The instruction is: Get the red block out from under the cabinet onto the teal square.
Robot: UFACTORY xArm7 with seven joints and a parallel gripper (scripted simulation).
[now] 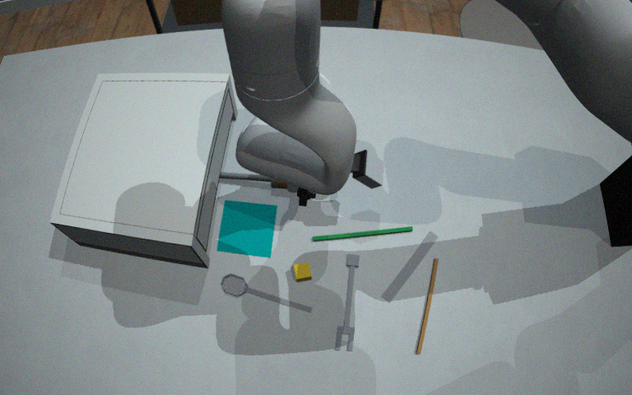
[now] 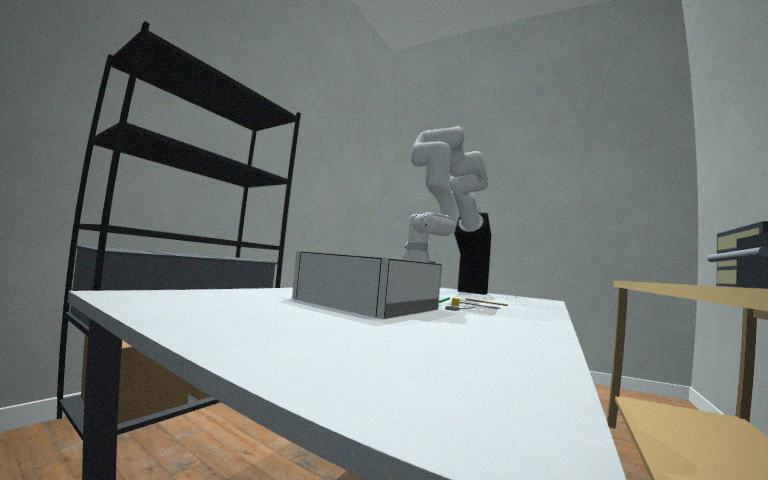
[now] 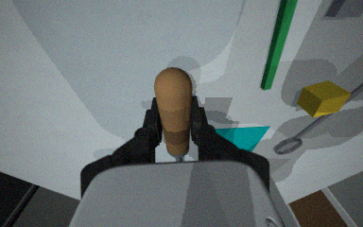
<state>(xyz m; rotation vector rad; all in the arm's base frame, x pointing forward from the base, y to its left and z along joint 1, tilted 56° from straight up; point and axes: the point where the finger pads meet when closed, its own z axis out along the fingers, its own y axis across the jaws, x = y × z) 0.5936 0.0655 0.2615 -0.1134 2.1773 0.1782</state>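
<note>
The grey flat bar lies 220 mm behind my hand, 80 mm to the left of it and 20 mm below it. Round my hand: green stick 120 mm behind, 50 mm to the left, 20 mm below; teal square 110 mm to the left, 70 mm ahead, 20 mm below; yellow cube 150 mm to the left, 50 mm behind, 10 mm below.
</note>
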